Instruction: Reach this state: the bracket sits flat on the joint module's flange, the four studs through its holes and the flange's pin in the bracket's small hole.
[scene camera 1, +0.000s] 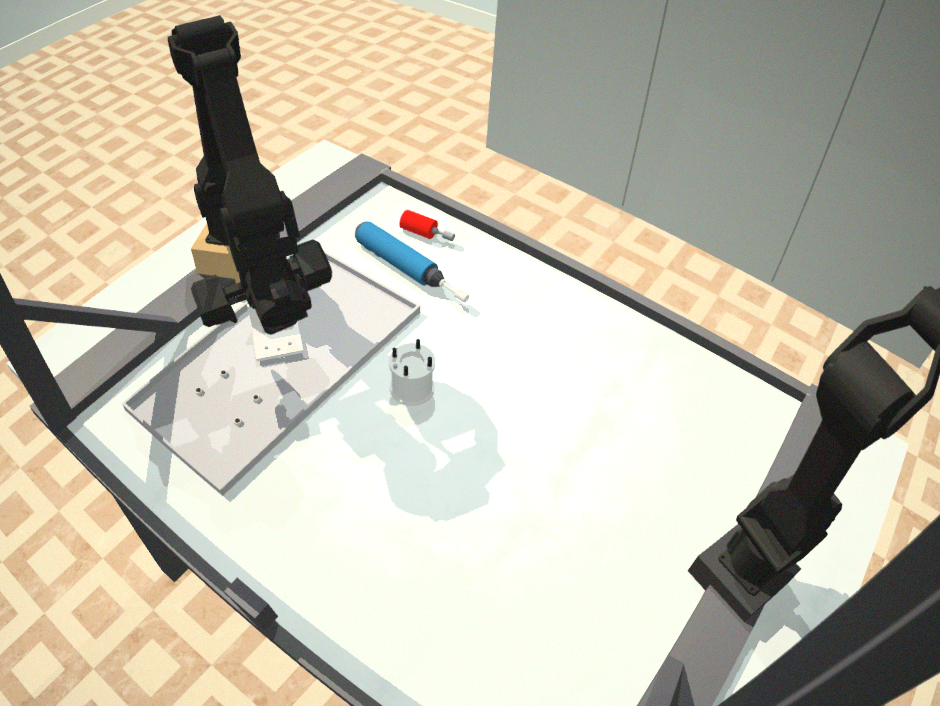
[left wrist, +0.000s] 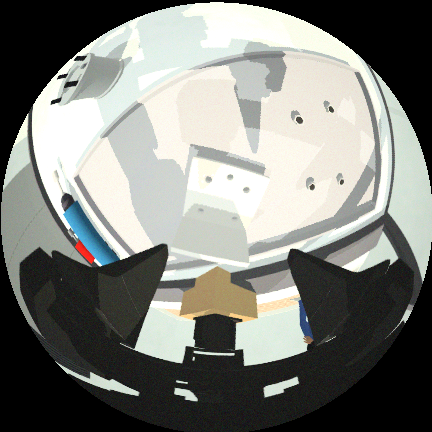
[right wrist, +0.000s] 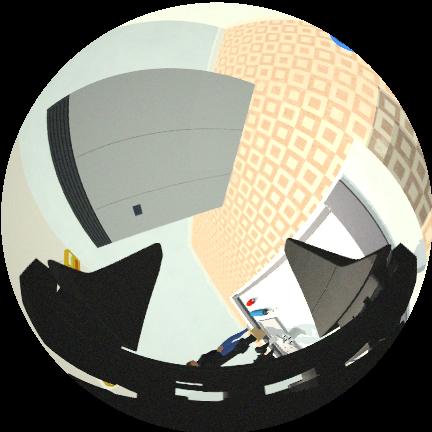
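Pixels of known places: left gripper, between the fingertips: (left wrist: 230, 253) (right wrist: 270, 345); right gripper, between the fingertips: (scene camera 1: 936, 253) (right wrist: 224, 247); left arm's base, origin of its link: (left wrist: 217, 319) (right wrist: 252, 336); right arm's base, origin of its link: (scene camera 1: 750, 562).
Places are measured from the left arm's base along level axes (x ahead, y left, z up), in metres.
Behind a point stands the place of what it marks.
Observation:
The white bracket (scene camera 1: 278, 351) {z -0.058, x 0.141, y -0.178 m} (left wrist: 225, 191) {z -0.058, x 0.133, y -0.160 m}, two plates at an angle with small holes, lies in the grey tray (scene camera 1: 220, 465) {z -0.070, x 0.121, y -0.376 m} (left wrist: 210, 110) {z -0.070, x 0.192, y -0.207 m}. The grey joint module (scene camera 1: 412, 385) {z -0.032, x 0.350, y -0.217 m} (left wrist: 104, 75) {z -0.049, x 0.316, y -0.195 m} stands upright on the table beside the tray, apart from the bracket. Black studs stick up from its flange; the flange's pin cannot be made out. My left gripper (scene camera 1: 262, 285) (left wrist: 230, 253) {z -0.001, x 0.117, y -0.150 m} is open and empty above the tray, near the bracket, whose rear part it hides in the scene view. My right gripper (right wrist: 224, 247) {z 0.259, x 0.996, y -0.105 m} is open and empty, far from the bracket and raised beyond the table.
Several small nuts, one nut (scene camera 1: 256, 398) {z -0.065, x 0.135, y -0.262 m} (left wrist: 298, 119) {z -0.065, x 0.134, y -0.259 m} nearest the bracket, lie in the tray. A blue driver (scene camera 1: 395, 253) {z -0.039, x 0.265, y 0.044 m} (left wrist: 90, 232) {z -0.053, x 0.260, y 0.039 m} (right wrist: 260, 312) {z -0.035, x 0.319, y 0.037 m} and a red driver (scene camera 1: 417, 223) {z -0.045, x 0.281, y 0.133 m} (left wrist: 84, 251) {z -0.046, x 0.277, y 0.133 m} (right wrist: 251, 302) {z -0.051, x 0.303, y 0.128 m} lie behind it. A tan block (scene camera 1: 214, 259) {z -0.017, x -0.010, y -0.050 m} (left wrist: 218, 295) {z -0.022, x 0.042, y -0.050 m} stands by the left arm.

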